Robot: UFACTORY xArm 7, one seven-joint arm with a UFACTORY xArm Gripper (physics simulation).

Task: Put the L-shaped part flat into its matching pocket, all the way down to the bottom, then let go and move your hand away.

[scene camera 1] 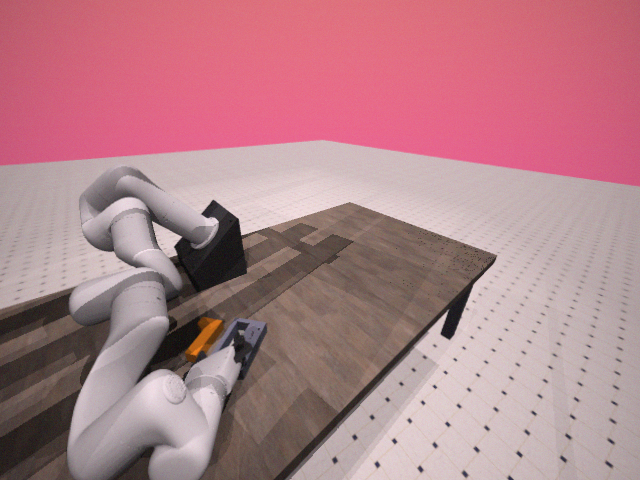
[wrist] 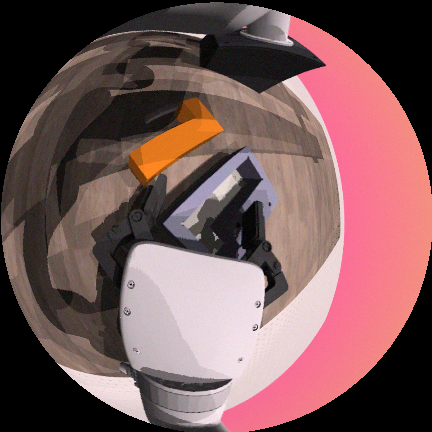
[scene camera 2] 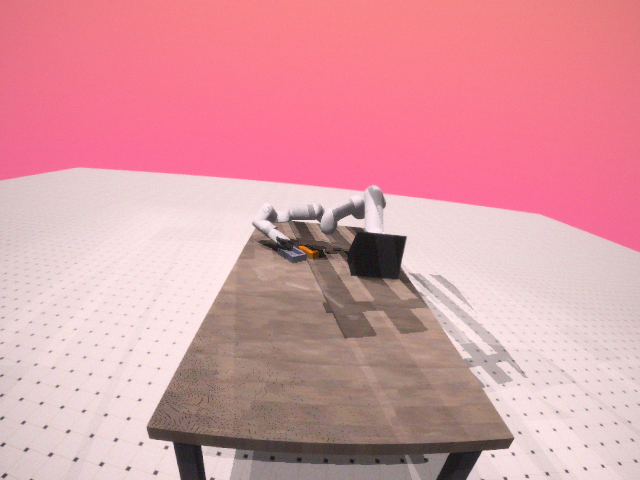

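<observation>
The orange L-shaped part lies on the table beside the lavender-grey pocket block, outside its pocket. The pocket has a pale floor, partly in shadow. My gripper is open with nothing between its fingers. It is low over the near part of the block. In the wrist view, one finger is near the closer end of the orange part and the other is over the right side of the block. The gripper body hides the block's near end.
The wooden table carries the parts. A black angular base with a white arm link stands beyond the orange part. The arm's shadow falls around the orange part.
</observation>
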